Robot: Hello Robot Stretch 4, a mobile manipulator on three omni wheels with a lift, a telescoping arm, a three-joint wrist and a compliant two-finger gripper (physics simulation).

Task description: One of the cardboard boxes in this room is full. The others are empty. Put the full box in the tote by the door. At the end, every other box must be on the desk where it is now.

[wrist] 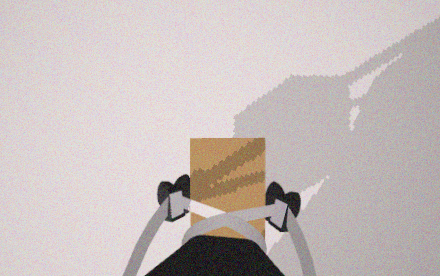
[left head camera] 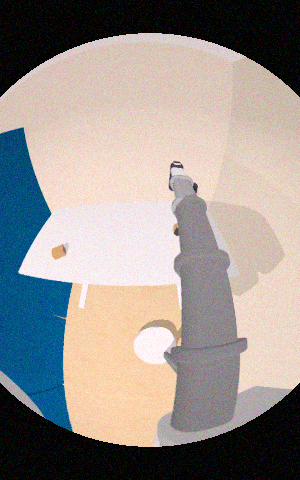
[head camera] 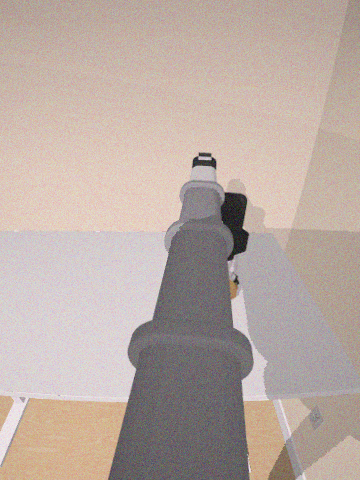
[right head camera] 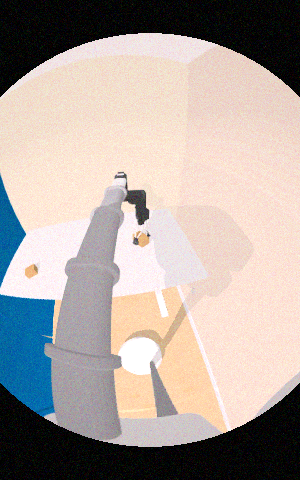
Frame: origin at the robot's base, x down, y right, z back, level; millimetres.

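Seen in the pictures: gripper, fingertip midpoint: [wrist: 228, 193]; robot's base, origin of the base link: [left head camera: 154, 343] [right head camera: 140, 354].
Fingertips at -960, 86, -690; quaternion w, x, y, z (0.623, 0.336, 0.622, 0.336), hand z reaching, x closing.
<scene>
Pixels of each thing's middle, then the offset from my fingertips to it, as dx, dy, dz. Level surfaces: height alone.
- brown cardboard box, body centre: [wrist: 228, 188] [head camera: 220, 286] [right head camera: 140, 238] -18, -5, -7
- white desk, its level: dx +38
- brown box, body centre: [left head camera: 58, 251] [right head camera: 30, 270] +13, -780, +228
- wooden floor, its level: dx +987
My gripper [wrist: 228, 193] [right head camera: 141, 237] is shut on a brown cardboard box [wrist: 227, 160] [right head camera: 143, 240] [head camera: 233, 290] [left head camera: 175, 228], with a dark fingertip against each side. It points down over the right part of the white desk [head camera: 75, 310] [left head camera: 120, 240] [right head camera: 60, 250] [wrist: 100, 100]. How high the box is above the desk is hard to tell. My arm hides much of the box in the head and left head views. Another brown box [left head camera: 58, 252] [right head camera: 31, 271] sits on the desk's left part. The contents of both boxes are hidden. The tote does not show.
The wall [head camera: 125, 100] stands behind the desk, and another wall [right head camera: 225, 150] stands to the right. A white round object [left head camera: 154, 345] [right head camera: 140, 356] is in front of the desk over the wooden floor [left head camera: 110, 390]. A large blue surface [left head camera: 30, 320] lies at the left.
</scene>
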